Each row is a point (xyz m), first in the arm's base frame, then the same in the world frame.
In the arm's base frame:
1: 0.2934 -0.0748 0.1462
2: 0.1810 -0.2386 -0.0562
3: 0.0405 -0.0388 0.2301
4: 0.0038 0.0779 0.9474
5: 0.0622 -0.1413 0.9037
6: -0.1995 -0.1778 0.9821
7: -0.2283 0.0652 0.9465
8: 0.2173 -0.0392 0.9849
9: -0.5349 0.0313 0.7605
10: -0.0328 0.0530 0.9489
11: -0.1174 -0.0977 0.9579
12: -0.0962 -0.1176 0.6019
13: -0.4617 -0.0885 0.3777
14: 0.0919 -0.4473 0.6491
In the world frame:
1: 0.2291 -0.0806 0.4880
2: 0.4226 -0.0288 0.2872
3: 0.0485 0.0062 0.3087
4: -0.6009 -0.3094 0.3991
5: -0.4473 -0.4616 0.3176
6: -0.5951 -0.4180 0.0891
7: -0.6832 -0.2167 0.2025
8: -0.4988 -0.5050 0.5088
9: -0.6338 0.0002 -0.0808
10: -0.6052 -0.3116 0.3551
11: -0.5790 -0.3844 0.2003
12: -0.2722 -0.2027 0.1796
13: -0.2417 0.1055 -0.1184
14: -0.0950 -0.5401 0.1472

